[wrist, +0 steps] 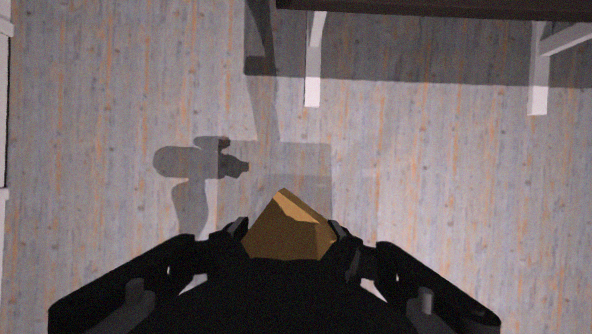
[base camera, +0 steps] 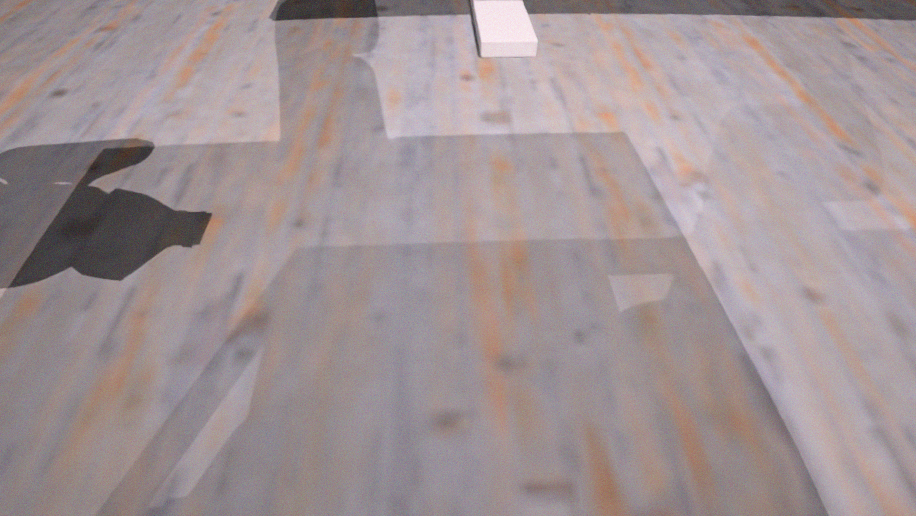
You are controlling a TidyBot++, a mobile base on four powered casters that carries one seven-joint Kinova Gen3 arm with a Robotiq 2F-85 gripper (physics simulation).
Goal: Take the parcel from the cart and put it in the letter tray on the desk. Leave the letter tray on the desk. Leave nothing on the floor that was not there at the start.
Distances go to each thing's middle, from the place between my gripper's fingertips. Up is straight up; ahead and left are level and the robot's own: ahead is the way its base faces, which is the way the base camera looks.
I see my gripper 10 mm below the brown parcel point(wrist: 288, 229).
